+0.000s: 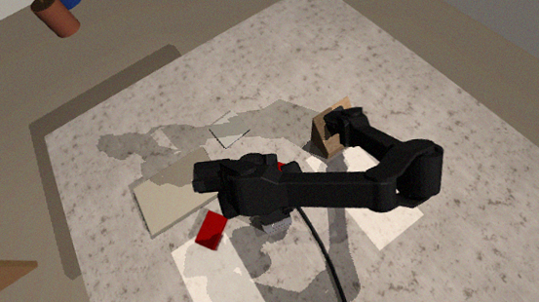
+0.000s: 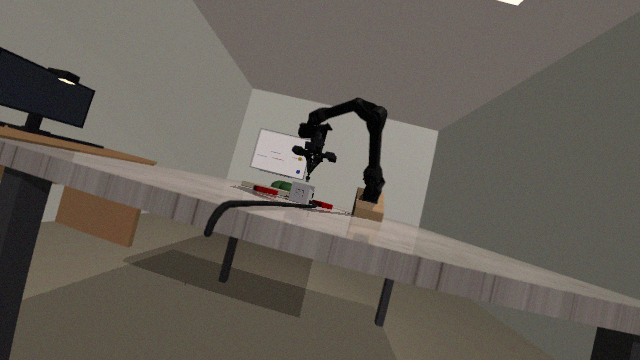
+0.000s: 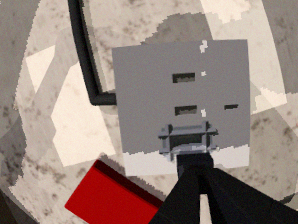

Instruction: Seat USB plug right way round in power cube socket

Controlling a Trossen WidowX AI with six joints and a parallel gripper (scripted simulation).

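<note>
Now: the USB plug 2 cm below my gripper tip. From my gripper tip the other things lie so: beige pad (21 cm to the right, 21 cm ahead, 11 cm below).
</note>
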